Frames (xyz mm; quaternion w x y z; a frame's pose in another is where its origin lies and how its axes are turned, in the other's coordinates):
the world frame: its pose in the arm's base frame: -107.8 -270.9 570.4 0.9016 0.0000 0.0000 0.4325
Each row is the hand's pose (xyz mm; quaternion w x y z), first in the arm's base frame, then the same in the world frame.
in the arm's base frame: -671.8 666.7 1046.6 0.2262 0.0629 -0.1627 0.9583
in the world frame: 378.3 1026.7 476.2 0.6184 -0.0137 -0.1739 0.7662
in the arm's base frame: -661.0 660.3 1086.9 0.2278 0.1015 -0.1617 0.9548
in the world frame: 380.0 1014.3 516.5 0.6184 0.0216 -0.1897 0.7624
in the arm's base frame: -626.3 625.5 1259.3 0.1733 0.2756 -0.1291 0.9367
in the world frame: 374.6 965.4 688.9 0.5614 0.1926 -0.2356 0.7696
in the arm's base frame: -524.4 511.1 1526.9 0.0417 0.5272 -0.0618 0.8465
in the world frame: 349.2 814.3 956.5 0.4037 0.4486 -0.2837 0.7452
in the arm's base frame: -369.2 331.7 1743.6 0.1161 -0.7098 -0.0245 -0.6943
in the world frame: 306.4 581.0 1173.2 0.1956 0.6506 -0.2849 0.6762
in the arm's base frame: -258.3 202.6 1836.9 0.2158 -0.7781 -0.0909 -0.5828
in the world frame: 275.1 413.7 1266.5 0.0575 0.7409 -0.2546 0.6188
